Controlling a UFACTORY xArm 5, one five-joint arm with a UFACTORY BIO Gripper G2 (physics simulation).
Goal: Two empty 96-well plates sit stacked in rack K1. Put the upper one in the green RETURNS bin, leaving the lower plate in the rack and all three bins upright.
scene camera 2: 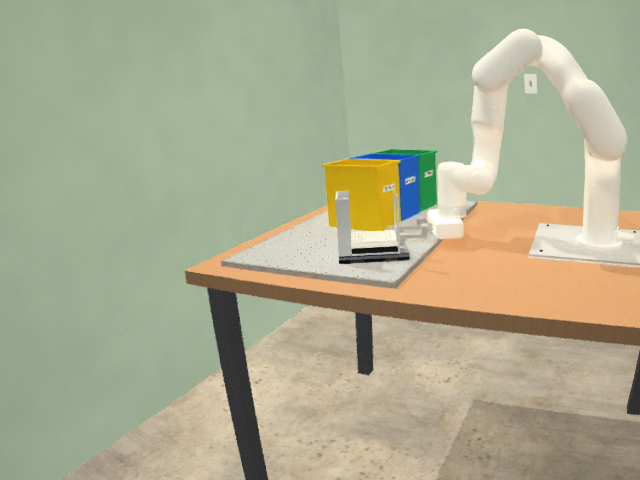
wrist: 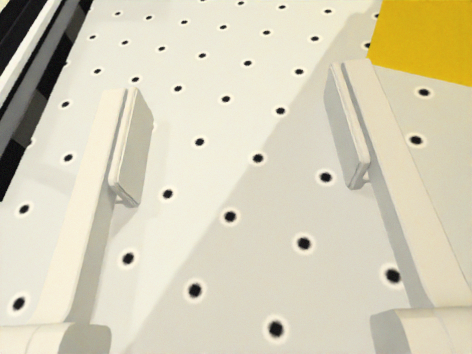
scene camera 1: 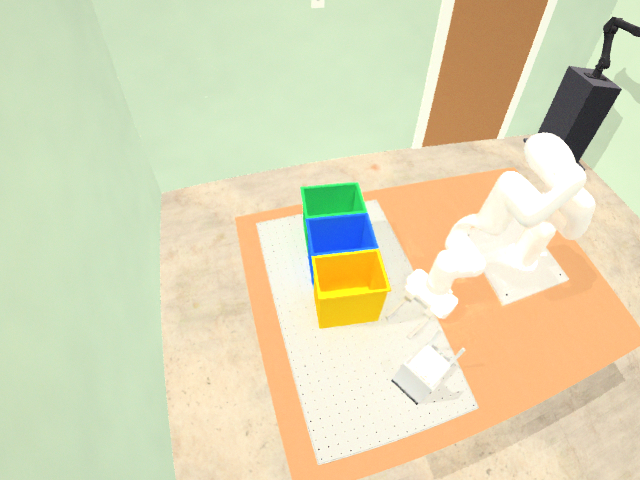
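Pixels of known places: hand at its tool point: (wrist: 235, 134) (scene camera 1: 402, 323); arm's base at its link origin: (scene camera 2: 598, 243) (scene camera 1: 521, 258).
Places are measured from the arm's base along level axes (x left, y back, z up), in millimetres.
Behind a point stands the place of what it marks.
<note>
The white stacked plates (scene camera 1: 428, 364) {x 322, y -482, z 50 mm} (scene camera 2: 373, 239) {x 353, y -471, z 50 mm} sit in rack K1 (scene camera 1: 404, 391) {x 374, y -552, z 13 mm} (scene camera 2: 343, 227) {x 406, y -513, z 87 mm}, between its upright posts; the seam between upper and lower plate cannot be made out. The rack's dark edge shows at the upper left in the wrist view. The green bin (scene camera 1: 330, 198) {x -228, y -668, z 129 mm} (scene camera 2: 428, 192) {x -166, y -586, z 54 mm} stands upright at the far end of the bin row. My gripper (scene camera 1: 398, 327) {x 176, y -513, z 13 mm} (scene camera 2: 403, 230) (wrist: 237, 130) {x 176, y -513, z 13 mm} is low over the perforated board, between the yellow bin and the rack. It is shut to its narrowest, its two fingers still a wide gap apart, with nothing between them.
The blue bin (scene camera 1: 341, 232) {x -97, y -653, z 114 mm} (scene camera 2: 409, 198) {x -29, y -583, z 61 mm} stands upright in the middle of the row. The yellow bin (scene camera 1: 351, 310) {x 153, y -665, z 93 mm} (scene camera 2: 361, 196) {x 152, y -633, z 98 mm} (wrist: 430, 40) {x 131, y -580, z 18 mm} stands upright nearest the rack, close to the right finger in the wrist view. The perforated board (scene camera 1: 356, 392) {x 353, y -677, z 3 mm} (scene camera 2: 289, 253) {x 404, y -682, z 4 mm} carries bins and rack.
</note>
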